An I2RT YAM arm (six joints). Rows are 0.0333 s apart.
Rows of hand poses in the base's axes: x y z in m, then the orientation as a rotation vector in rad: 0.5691 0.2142 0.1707 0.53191 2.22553 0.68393; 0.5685 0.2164 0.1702 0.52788 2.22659 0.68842; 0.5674 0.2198 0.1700 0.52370 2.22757 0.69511; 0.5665 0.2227 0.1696 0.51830 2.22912 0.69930; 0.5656 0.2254 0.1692 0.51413 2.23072 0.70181; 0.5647 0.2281 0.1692 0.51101 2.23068 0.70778; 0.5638 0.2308 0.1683 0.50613 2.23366 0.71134; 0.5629 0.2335 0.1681 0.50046 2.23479 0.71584; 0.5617 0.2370 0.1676 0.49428 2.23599 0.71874; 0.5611 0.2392 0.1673 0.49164 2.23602 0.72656; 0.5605 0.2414 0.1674 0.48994 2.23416 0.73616; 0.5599 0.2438 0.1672 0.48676 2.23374 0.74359; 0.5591 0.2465 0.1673 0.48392 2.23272 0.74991; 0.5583 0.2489 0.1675 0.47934 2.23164 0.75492
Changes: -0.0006 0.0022 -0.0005 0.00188 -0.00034 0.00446; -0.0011 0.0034 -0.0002 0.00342 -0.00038 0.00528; -0.0009 0.0029 -0.0004 0.00119 -0.00037 0.00539; -0.0009 0.0027 -0.0004 0.00037 0.00006 0.00405; -0.0009 0.0027 0.0000 0.00331 -0.00090 0.00401; -0.0009 0.0027 -0.0009 0.00081 0.00112 0.00535; -0.0009 0.0027 -0.0002 0.00137 -0.00078 0.00552; -0.0012 0.0035 -0.0005 0.00006 -0.00096 0.00532; -0.0006 0.0022 -0.0003 0.00479 -0.00050 0.00438; -0.0006 0.0022 0.0001 0.00652 -0.00175 0.00375; -0.0006 0.0024 -0.0002 0.00439 -0.00108 0.00444; -0.0008 0.0027 0.0001 0.00375 -0.00155 0.00363; -0.0008 0.0024 0.0002 0.00228 -0.00230 0.00424
